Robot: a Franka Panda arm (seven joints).
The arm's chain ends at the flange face. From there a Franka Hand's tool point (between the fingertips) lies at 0.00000 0.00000 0.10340 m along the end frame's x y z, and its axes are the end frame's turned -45 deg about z.
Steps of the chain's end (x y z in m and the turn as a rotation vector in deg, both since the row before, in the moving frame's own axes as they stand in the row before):
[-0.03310, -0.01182, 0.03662, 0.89, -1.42, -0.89]
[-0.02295, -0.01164, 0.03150, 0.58, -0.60, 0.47]
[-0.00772, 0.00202, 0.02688, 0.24, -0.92, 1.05]
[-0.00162, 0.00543, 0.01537, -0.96, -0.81, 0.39]
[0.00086, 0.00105, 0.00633, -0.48, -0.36, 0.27]
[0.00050, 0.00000, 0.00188, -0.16, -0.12, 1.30]
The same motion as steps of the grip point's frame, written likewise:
[-0.01575, -0.03471, 0.03658, 1.63, -0.37, -0.89]
[-0.00802, -0.02596, 0.03149, 0.83, -0.01, 0.47]
[-0.00774, -0.00552, 0.02687, 0.82, -0.48, 1.05]
[-0.00724, 0.00288, 0.01535, -0.11, -1.25, 0.39]
[-0.00121, 0.00150, 0.00632, -0.08, -0.59, 0.27]
[0.00000, 0.00040, 0.00188, -0.03, -0.20, 1.30]

